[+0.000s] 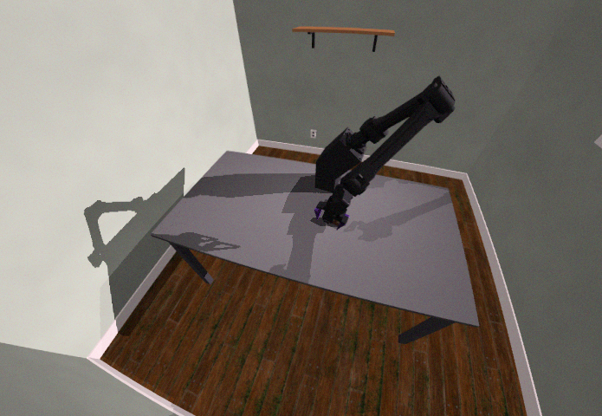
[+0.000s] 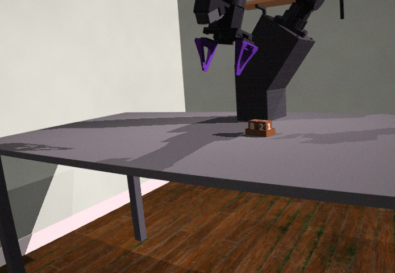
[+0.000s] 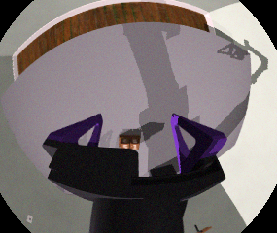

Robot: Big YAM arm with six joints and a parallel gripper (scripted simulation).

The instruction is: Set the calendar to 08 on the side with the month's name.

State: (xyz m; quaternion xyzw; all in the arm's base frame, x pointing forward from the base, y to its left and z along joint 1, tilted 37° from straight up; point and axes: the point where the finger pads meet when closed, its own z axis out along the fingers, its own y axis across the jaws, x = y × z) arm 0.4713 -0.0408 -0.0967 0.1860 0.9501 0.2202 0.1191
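Right now my hand is 17 cm past the brown digit cube, 3 cm to the right of it and 16 cm above it. From my hand the other things lie so: brown calendar tray: 16 cm behind, 5 cm to the left, 18 cm below.
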